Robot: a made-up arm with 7 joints. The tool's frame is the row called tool. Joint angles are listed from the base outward. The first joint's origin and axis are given. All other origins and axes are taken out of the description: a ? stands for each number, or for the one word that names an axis. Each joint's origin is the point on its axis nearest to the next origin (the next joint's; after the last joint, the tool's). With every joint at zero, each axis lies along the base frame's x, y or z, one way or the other. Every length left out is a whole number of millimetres.
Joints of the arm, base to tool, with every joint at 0 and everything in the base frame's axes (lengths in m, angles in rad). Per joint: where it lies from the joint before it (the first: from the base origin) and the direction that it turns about. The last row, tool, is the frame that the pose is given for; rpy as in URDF.
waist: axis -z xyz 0 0 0.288
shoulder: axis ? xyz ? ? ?
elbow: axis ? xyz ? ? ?
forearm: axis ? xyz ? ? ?
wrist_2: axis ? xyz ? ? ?
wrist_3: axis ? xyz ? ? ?
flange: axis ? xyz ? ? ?
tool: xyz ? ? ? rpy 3.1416 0 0
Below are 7 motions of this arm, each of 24 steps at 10 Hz.
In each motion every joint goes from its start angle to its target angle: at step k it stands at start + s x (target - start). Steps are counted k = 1, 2, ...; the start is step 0. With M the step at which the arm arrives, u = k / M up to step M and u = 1 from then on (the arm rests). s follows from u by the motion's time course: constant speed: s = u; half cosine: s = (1 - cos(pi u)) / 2; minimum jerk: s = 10 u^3 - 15 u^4 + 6 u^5.
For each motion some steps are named. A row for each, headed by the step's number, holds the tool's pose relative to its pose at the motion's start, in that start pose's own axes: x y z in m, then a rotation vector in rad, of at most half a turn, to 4 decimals.
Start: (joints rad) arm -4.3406 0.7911 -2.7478 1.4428 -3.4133 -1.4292 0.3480
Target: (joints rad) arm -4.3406 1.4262 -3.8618 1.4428 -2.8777 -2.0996 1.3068
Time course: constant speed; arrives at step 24
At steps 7, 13, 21, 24:
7: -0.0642 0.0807 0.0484 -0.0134 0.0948 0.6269
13: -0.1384 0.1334 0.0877 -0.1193 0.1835 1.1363
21: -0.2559 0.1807 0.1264 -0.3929 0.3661 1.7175
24: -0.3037 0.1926 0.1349 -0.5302 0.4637 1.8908

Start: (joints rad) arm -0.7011 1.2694 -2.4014 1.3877 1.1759 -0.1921 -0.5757
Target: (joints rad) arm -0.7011 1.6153 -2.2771 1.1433 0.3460 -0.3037 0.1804
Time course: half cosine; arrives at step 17
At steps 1, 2, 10, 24:
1: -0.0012 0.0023 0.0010 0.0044 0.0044 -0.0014
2: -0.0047 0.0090 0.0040 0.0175 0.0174 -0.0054
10: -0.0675 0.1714 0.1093 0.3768 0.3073 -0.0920
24: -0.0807 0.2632 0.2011 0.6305 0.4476 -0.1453

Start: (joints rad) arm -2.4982 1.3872 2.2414 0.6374 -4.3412 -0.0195 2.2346
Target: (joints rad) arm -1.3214 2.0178 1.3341 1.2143 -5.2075 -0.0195 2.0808
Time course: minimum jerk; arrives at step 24
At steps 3, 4, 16, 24:
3: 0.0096 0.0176 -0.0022 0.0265 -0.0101 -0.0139
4: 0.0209 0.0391 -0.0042 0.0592 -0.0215 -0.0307
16: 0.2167 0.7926 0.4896 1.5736 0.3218 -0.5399
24: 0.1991 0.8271 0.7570 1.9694 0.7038 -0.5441

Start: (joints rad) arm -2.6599 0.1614 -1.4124 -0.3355 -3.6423 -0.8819 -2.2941
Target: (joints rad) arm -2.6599 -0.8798 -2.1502 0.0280 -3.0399 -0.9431 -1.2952
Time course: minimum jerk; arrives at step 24
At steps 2, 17, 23, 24:
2: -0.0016 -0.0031 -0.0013 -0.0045 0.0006 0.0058
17: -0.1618 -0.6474 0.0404 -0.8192 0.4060 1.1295
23: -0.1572 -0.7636 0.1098 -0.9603 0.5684 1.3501
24: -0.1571 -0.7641 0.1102 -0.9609 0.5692 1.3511

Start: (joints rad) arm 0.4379 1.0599 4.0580 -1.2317 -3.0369 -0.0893 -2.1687
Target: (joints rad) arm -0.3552 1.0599 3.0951 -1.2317 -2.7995 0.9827 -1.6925
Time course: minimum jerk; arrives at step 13
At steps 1, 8, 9, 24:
1: 0.0030 0.0008 0.0008 0.0044 -0.0037 0.0022
8: 0.3761 0.1771 0.3625 0.5738 -0.6874 0.8172
9: 0.3924 0.2081 0.4474 0.6151 -0.7908 1.0223
24: 0.3894 0.2506 0.5705 0.6396 -0.9250 1.3502

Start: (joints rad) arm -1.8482 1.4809 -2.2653 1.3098 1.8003 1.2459 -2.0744
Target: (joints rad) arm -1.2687 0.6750 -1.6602 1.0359 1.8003 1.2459 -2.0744
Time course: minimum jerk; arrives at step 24
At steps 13, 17, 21, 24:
13: -0.1122 -0.0856 0.2046 -0.0943 0.7380 0.0829
17: -0.1309 -0.1101 0.3332 -0.1411 1.1154 0.0856
21: -0.1262 -0.1184 0.4022 -0.1666 1.3108 0.0814
24: -0.1249 -0.1192 0.4104 -0.1698 1.3340 0.0807

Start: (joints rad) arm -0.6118 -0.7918 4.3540 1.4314 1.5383 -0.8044 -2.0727
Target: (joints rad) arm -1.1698 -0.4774 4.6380 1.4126 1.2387 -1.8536 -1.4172
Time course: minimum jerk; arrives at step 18
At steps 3, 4, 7, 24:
3: -0.0031 -0.0132 0.0061 -0.0476 0.0021 0.0247
4: -0.0064 -0.0283 0.0136 -0.1026 0.0056 0.0539
7: -0.0205 -0.1052 0.0641 -0.4047 0.0472 0.2226
24: -0.0196 -0.2442 0.2986 -1.3539 0.4519 0.7962

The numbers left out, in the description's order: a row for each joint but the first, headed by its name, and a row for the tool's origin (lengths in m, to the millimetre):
shoulder: axis +y, xyz 0 -0.01 0
elbow: axis -z, xyz 0 0 0.41
forearm: axis +y, xyz 0 -0.011 0
wrist_2: axis -z, xyz 0 0 0.267
wrist_3: axis +y, xyz 0 0 0
flange: axis -z, xyz 0 0 0.149
tool: xyz 0 0 0

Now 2 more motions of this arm.
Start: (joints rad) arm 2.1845 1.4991 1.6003 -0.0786 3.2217 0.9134 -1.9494
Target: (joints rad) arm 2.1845 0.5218 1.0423 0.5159 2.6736 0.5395 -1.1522
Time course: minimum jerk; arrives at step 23
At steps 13, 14, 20, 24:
13: 0.4401 0.1394 0.2525 -0.3078 -0.9986 0.3681
14: 0.4714 0.1656 0.2940 -0.3433 -1.1089 0.3762
20: 0.5425 0.2636 0.4451 -0.4548 -1.4725 0.3244
24: 0.5449 0.2697 0.4542 -0.4603 -1.4926 0.3169

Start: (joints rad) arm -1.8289 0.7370 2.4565 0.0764 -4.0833 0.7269 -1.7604
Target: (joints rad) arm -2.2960 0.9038 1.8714 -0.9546 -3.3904 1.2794 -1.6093
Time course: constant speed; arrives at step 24
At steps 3, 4, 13, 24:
3: -0.0615 0.0561 -0.0243 0.1712 0.1017 -0.0886
4: -0.0796 0.0782 -0.0304 0.2338 0.1315 -0.1164
13: -0.1742 0.3207 -0.0299 0.8990 0.2912 -0.3148
24: -0.1325 0.5778 0.1116 1.8515 0.1677 -0.3762

